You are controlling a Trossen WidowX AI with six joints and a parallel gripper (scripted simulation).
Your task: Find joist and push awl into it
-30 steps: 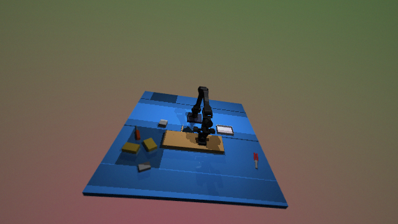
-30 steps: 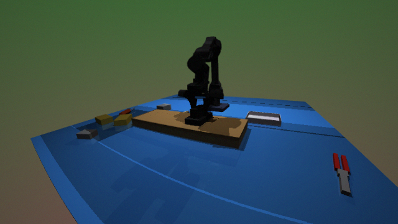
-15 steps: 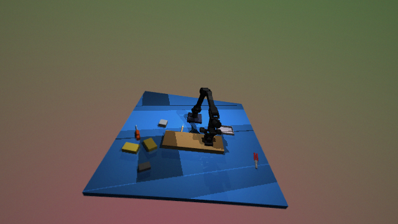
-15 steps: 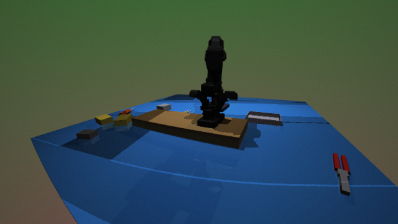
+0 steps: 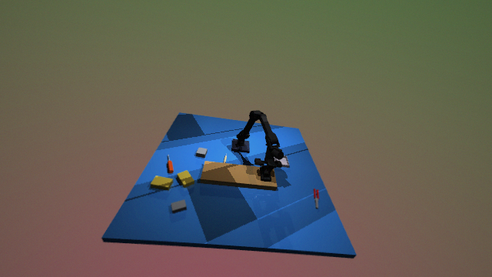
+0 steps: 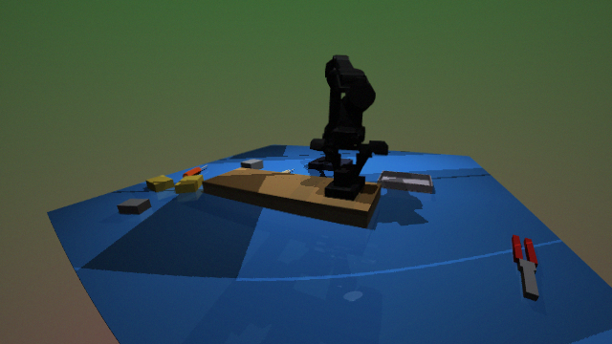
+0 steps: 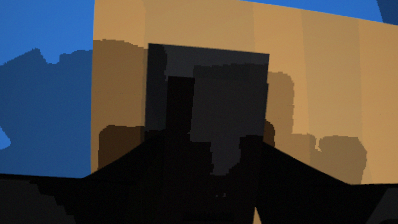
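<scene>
Right now the grey tray is 200 mm behind my gripper tip, 160 mm to the left of it and 50 mm below it. The rest, counted from my gripper tip: stud finder: 20 mm behind, 20 mm above; grey block: 260 mm behind, 460 mm to the right, 50 mm below.
</scene>
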